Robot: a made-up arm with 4 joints.
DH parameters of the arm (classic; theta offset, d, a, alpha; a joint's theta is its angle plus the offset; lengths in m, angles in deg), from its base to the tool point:
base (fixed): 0 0.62 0.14 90
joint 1: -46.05 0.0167 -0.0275 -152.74
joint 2: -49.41 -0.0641 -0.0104 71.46
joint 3: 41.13 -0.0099 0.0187 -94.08
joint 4: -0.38 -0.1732 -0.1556 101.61
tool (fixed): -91.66 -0.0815 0 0
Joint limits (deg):
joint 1: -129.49..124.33
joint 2: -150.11..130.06
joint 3: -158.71..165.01
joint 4: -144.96..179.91
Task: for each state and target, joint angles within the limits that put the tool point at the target. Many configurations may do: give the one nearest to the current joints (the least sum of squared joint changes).
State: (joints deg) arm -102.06 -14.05 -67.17 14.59
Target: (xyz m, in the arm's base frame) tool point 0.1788 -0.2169 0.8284
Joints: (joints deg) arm -90.53 -1.94 -22.45 40.67
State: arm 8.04 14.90 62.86 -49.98
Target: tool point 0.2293 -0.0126 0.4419
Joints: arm -2.81 8.46 101.98 -36.66
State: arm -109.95 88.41 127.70 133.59
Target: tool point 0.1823 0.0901 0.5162
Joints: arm -58.94 124.22 136.89 103.02
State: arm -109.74 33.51 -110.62 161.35
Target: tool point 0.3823 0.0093 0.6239
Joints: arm -128.97 4.57 -155.04 117.51
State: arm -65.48 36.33 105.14 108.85
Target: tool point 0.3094 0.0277 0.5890
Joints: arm -60.14 33.49 111.00 115.52
